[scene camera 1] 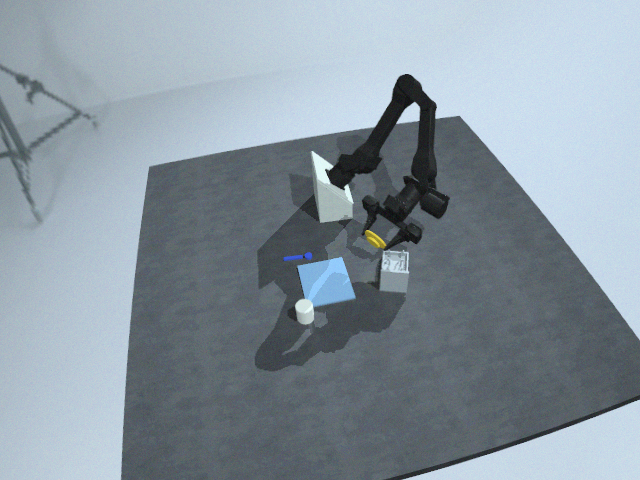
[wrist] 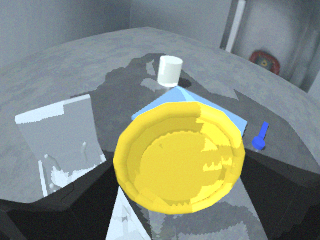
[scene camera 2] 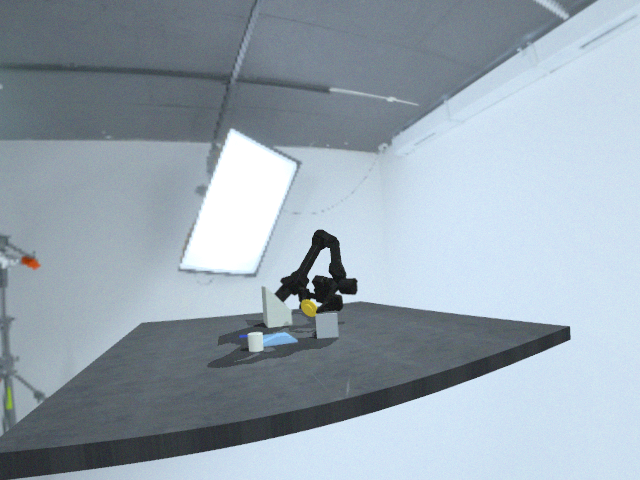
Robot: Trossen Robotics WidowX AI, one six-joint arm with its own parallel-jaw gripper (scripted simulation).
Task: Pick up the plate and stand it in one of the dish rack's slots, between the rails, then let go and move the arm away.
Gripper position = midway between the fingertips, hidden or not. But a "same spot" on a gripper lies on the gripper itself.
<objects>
My gripper shows in scene camera 1, in the wrist view [179,160] and in scene camera 2. One and the same spot on my gripper: [scene camera 2: 329,304] is [scene camera 1: 403,236].
</objects>
